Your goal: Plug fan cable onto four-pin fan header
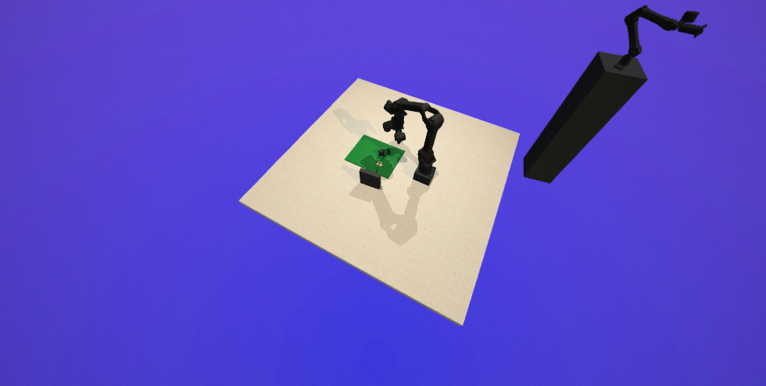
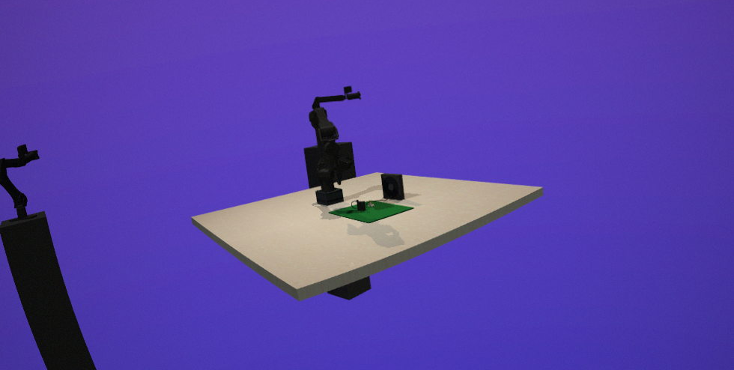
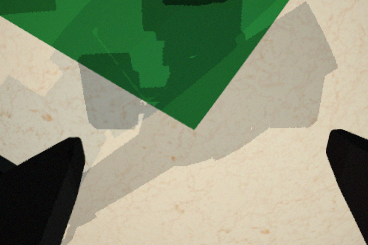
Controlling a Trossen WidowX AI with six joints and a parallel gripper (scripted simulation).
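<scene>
Right now the black fan plug is 9 cm below my gripper tip, 8 cm ahead of it and 6 cm to the left of it. Round my gripper tip: green board: 13 cm below, 12 cm ahead, 8 cm to the left; then black fan: 28 cm to the left, 7 cm ahead, 6 cm below; then header: 14 cm to the left, 12 cm below, 7 cm ahead.
</scene>
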